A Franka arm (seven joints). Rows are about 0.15 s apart.
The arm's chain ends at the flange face. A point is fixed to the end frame.
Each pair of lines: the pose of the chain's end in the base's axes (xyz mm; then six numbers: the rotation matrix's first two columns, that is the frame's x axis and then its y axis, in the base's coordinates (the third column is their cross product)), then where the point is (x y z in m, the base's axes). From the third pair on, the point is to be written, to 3 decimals.
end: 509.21, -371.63, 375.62, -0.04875, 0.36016, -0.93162, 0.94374, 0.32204, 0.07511
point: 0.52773 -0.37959 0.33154
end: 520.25, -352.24, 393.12, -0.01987, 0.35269, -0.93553, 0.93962, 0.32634, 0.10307
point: 0.54021 -0.36047 0.34972
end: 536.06, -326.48, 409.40, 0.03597, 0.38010, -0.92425, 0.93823, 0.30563, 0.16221
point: 0.558 -0.334 0.367
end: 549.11, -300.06, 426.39, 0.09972, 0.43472, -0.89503, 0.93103, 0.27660, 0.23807
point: 0.574 -0.305 0.385
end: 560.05, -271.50, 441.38, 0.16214, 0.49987, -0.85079, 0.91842, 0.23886, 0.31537
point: 0.587 -0.274 0.401
